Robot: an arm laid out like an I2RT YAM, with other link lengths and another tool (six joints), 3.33 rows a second.
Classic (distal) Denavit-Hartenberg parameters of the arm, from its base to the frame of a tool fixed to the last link. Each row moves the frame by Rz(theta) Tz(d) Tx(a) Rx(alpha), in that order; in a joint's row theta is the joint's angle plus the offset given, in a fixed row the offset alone. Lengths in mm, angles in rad.
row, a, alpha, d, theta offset
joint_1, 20.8, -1.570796, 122.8, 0
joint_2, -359, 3.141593, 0, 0
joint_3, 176.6, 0, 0, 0.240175
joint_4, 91, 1.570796, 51.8, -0.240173
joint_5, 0, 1.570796, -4.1, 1.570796
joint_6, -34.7, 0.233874, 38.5, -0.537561
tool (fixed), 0, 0, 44, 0
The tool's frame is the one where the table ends.
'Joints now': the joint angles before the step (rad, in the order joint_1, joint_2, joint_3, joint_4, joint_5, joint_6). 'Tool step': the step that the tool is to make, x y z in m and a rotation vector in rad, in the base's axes. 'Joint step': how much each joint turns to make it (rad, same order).
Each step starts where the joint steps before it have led.
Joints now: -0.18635, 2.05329, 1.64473, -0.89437, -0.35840, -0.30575
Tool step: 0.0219, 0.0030, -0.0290, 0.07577, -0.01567, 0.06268
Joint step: 0.00507, 0.09395, -0.00007, 0.08034, -0.08962, -0.03880
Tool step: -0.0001, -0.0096, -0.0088, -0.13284, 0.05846, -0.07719
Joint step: -0.00041, 0.00317, 0.00505, -0.01984, 0.15564, 0.04308
